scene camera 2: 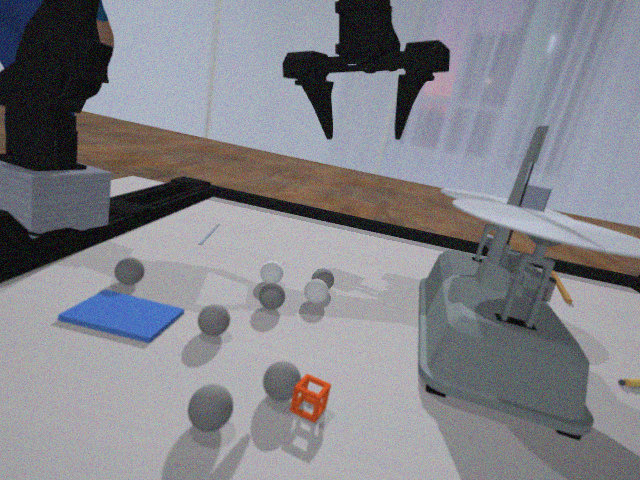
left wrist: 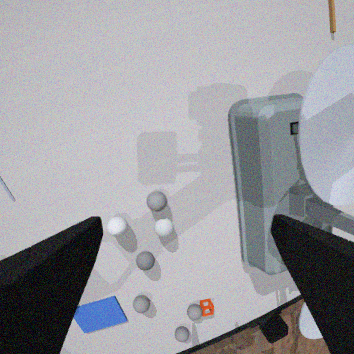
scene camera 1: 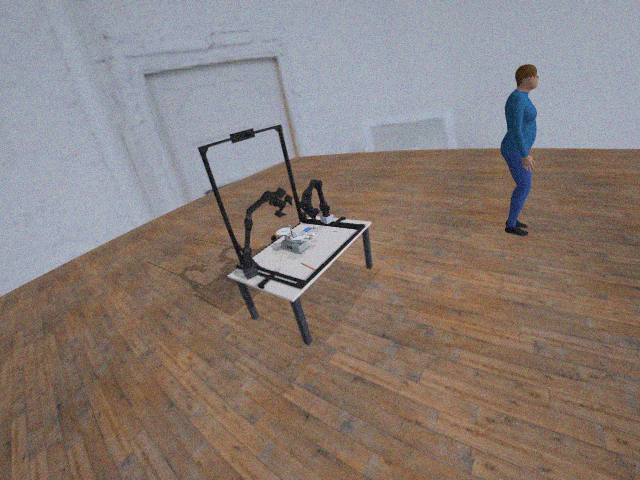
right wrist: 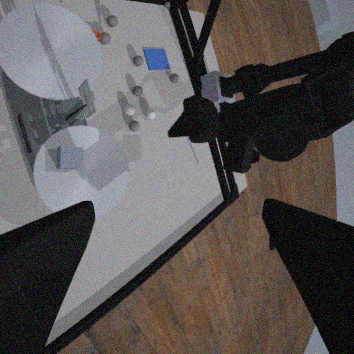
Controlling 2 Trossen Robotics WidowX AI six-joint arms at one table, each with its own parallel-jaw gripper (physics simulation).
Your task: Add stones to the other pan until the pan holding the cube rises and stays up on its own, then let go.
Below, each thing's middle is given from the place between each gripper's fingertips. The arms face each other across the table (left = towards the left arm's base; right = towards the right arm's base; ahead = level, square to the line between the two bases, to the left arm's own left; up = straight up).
My right hand is 100 mm past the grey balance scale [scene camera 2: 486, 335], 40 mm to the right of it and 280 mm above it. The rest, counted from my right hand: orange wire-frame cube [scene camera 2: 313, 398]: 300 mm behind, 180 mm to the left, 390 mm below; blue flat pad [scene camera 2: 112, 312]: 260 mm behind, 360 mm to the left, 400 mm below.
The grey balance scale lies 18 cm to the right of my left hand, 8 cm behind it and 7 cm below it. Also, from my left hand: orange wire-frame cube 28 cm behind, 18 cm below, 4 cm to the right; then blue flat pad 23 cm behind, 18 cm below, 15 cm to the left.
